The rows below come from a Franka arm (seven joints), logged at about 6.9 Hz.
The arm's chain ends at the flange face. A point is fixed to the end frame.
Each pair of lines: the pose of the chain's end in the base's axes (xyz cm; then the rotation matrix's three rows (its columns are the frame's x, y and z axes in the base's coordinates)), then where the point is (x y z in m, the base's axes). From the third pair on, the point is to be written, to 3 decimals.
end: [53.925, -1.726, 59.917], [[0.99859, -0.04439, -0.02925], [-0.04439, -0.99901, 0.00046], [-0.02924, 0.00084, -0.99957]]
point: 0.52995 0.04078 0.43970
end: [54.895, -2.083, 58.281], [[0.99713, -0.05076, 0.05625], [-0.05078, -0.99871, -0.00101], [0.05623, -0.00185, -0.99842]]
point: 0.55368 0.03700 0.42306
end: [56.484, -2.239, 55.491], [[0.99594, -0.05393, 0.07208], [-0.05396, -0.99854, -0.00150], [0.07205, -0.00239, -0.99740]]
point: 0.572 0.035 0.395
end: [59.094, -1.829, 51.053], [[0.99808, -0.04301, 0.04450], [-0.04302, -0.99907, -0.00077], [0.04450, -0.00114, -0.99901]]
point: 0.593 0.040 0.351
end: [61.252, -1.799, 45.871], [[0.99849, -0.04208, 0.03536], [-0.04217, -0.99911, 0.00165], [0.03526, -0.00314, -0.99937]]
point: 0.613 0.040 0.299
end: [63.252, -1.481, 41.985], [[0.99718, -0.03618, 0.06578], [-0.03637, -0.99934, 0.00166], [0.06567, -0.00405, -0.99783]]
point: 0.638 0.043 0.260
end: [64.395, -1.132, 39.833], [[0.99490, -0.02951, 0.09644], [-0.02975, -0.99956, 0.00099], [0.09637, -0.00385, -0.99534]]
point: 0.654 0.047 0.239
